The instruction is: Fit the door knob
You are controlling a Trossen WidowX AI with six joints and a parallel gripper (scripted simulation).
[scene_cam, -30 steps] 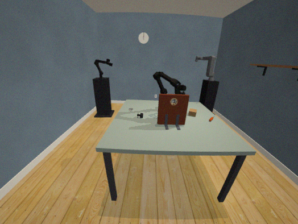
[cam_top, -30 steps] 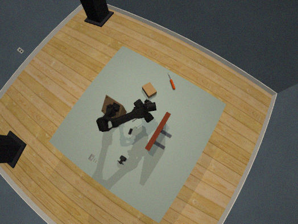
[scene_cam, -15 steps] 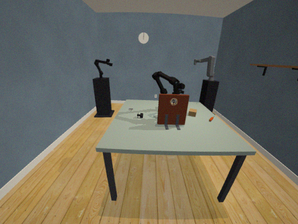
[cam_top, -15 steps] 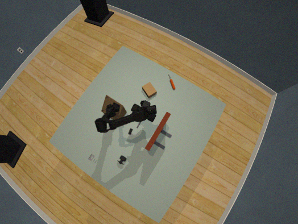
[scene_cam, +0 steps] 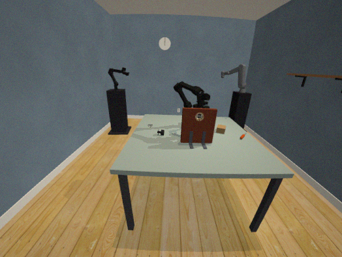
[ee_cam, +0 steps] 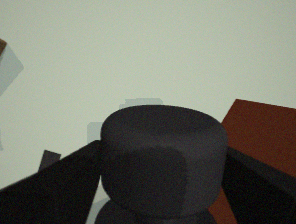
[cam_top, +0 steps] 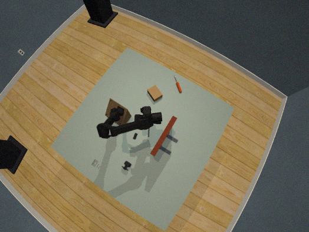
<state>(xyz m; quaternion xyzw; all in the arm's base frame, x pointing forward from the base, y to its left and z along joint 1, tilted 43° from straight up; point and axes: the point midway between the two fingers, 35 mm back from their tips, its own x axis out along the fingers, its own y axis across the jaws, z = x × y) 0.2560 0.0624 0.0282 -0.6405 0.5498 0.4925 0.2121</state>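
The dark door knob lies 20 mm ahead of my hand, 30 mm to the right of it and 30 mm below it. Also, from my hand: wooden block: 100 mm behind, 290 mm to the left, 230 mm below.
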